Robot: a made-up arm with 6 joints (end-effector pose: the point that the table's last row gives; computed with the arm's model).
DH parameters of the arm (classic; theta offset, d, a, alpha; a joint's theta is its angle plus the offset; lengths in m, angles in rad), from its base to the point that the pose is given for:
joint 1: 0 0.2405 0 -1.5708
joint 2: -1.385 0 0.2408 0
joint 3: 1.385 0 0.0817 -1.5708
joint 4: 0 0.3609 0 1.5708
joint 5: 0 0 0.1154 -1.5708
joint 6: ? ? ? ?
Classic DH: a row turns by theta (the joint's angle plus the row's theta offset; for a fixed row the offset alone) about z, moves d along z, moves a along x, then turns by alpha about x.
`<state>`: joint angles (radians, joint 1 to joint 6).
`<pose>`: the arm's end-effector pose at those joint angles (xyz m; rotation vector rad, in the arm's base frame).
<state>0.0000 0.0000 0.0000 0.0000 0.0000 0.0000</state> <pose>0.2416 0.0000 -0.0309 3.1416 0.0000 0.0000</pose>
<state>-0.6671 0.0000 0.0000 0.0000 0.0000 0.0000</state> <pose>0.1898 -0.1495 -0.0309 2.9684 -1.0286 0.0000</pose>
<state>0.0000 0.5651 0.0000 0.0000 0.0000 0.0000</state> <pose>0.0587 0.0000 -0.1181 3.0170 0.0000 -0.8759</pose>
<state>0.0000 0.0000 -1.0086 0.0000 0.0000 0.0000</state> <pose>0.5794 0.0000 0.3731 2.7505 0.0000 1.5180</pose>
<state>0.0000 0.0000 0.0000 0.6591 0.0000 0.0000</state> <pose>0.2174 -0.0707 -0.0309 2.9725 -1.0167 0.0000</pose>
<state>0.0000 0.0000 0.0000 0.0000 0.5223 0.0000</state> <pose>0.1528 0.0000 -0.0689 3.0351 0.0000 -0.8111</pose>
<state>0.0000 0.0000 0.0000 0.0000 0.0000 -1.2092</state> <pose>0.2416 0.0000 -0.0309 2.5847 1.7858 0.0000</pose>
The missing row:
joint 6: 0 0.1472 0 0
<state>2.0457 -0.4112 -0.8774 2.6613 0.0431 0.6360</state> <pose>-0.1540 0.4096 0.3180 -1.7287 1.2294 1.4878</pose>
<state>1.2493 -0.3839 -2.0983 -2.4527 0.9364 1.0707</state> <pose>0.0899 0.1692 0.9780 0.7226 -0.3089 2.7167</pose>
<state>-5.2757 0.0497 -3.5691 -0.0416 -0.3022 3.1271</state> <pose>-0.1843 -0.2799 0.8219 0.3463 -0.6143 0.9110</pose>
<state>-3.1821 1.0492 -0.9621 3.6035 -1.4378 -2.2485</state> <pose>-0.1446 -0.0660 0.0603 1.0730 1.2350 0.3328</pose>
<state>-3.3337 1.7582 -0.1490 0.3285 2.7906 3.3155</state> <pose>0.0249 -0.0571 0.2315 -1.7621 -0.0825 2.3577</pose>
